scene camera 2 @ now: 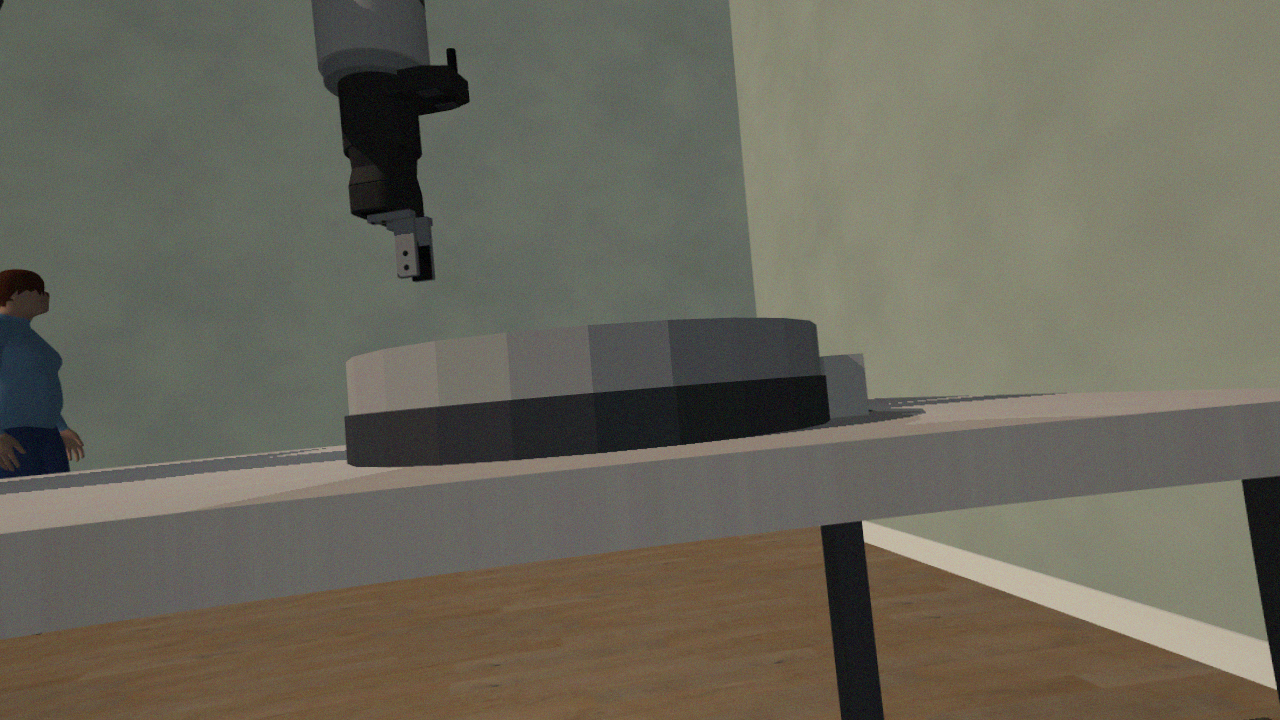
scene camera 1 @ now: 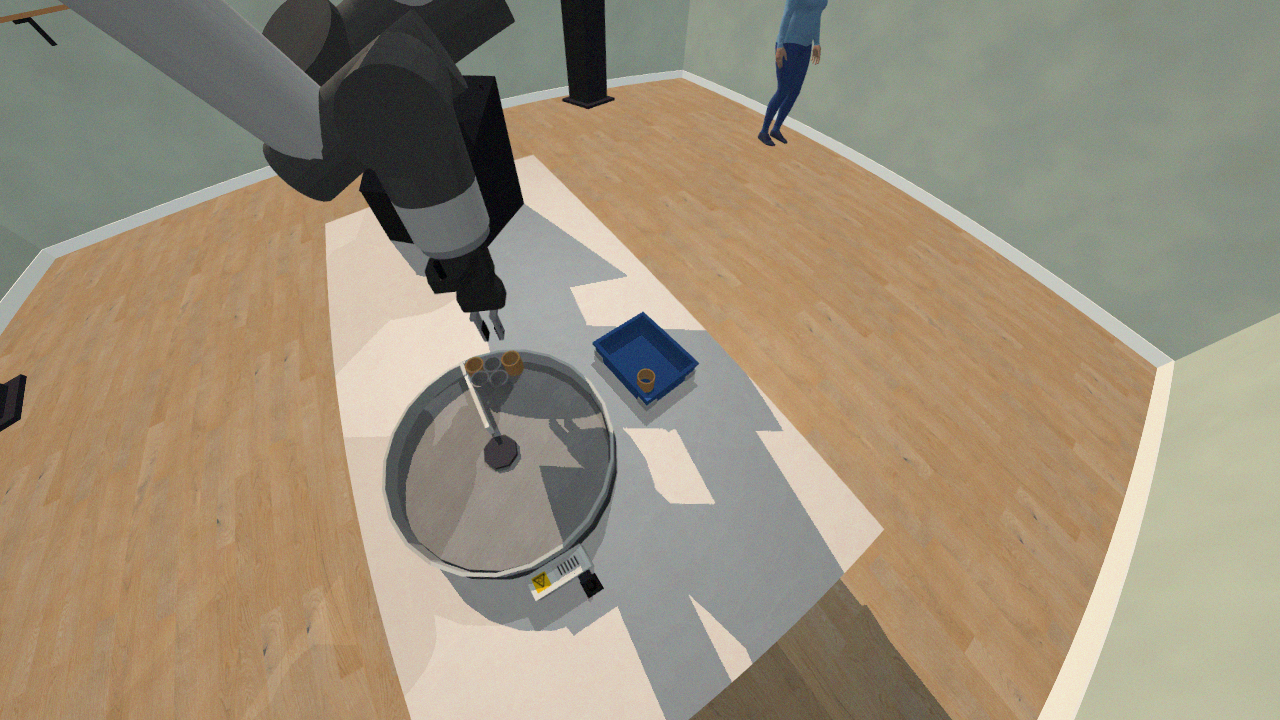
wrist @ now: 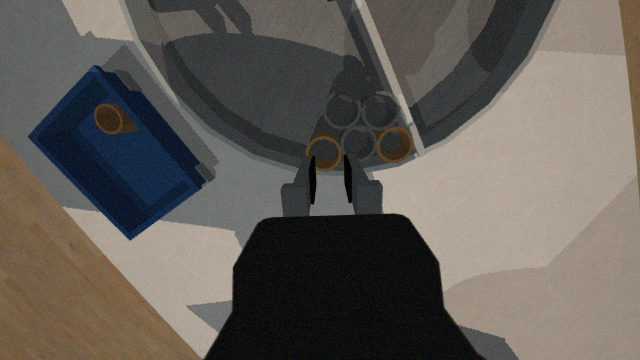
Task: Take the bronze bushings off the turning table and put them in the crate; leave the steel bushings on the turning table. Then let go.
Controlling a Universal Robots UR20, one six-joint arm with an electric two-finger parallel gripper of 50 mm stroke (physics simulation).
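Frame: origin at the arm's base, x ahead, y left, z up, level; metres.
Where they show: gripper, fingertip midpoint: [scene camera 2: 416, 278] [scene camera 1: 494, 336] [wrist: 329, 169].
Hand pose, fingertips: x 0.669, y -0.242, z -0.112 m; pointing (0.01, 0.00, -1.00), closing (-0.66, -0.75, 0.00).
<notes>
Things, the pixels of their top centre, and the offset from my fingertips. "spot": a spot on its surface instead.
- second bronze bushing, middle of its top: [wrist: 395, 145] [scene camera 1: 474, 364] 0.082 m down, 0.046 m back, 0.052 m right
- blue crate, middle of its top: [wrist: 112, 163] [scene camera 1: 645, 352] 0.123 m down, 0.180 m ahead, 0.224 m left
- pale bar, surface spot: [wrist: 385, 65] [scene camera 1: 476, 399] spot: 0.088 m down, 0.020 m ahead, 0.095 m right
- dark hub, middle of its top: [scene camera 1: 500, 450] 0.112 m down, 0.124 m ahead, 0.128 m right
- control box, surface spot: [scene camera 2: 844, 380] spot: 0.140 m down, 0.332 m ahead, 0.243 m right
My gripper [scene camera 1: 493, 336] [scene camera 2: 416, 275] [wrist: 329, 169] is open and empty, above the rim of the turning table [scene camera 1: 465, 519] [scene camera 2: 546, 367] [wrist: 250, 75]. In the wrist view a bronze bushing [scene camera 1: 512, 365] [wrist: 325, 164] shows just past the fingertips, well below them. A second bronze bushing [scene camera 1: 474, 365] [wrist: 403, 142] stands beside the pale bar. Several steel bushings [scene camera 1: 493, 364] [wrist: 358, 127] are clustered with these two. Another bronze bushing [scene camera 1: 646, 386] [wrist: 127, 121] stands in the blue crate [scene camera 1: 640, 353] [wrist: 145, 165]. The wall hides the bushings in scene camera 2.
The pale bar [scene camera 1: 478, 401] [wrist: 385, 65] runs from the dark hub [scene camera 1: 501, 453] to the turning table's rim. A control box [scene camera 1: 561, 573] [scene camera 2: 844, 380] sits at its outer side. A person [scene camera 1: 799, 44] [scene camera 2: 31, 376] stands beyond the table.
</notes>
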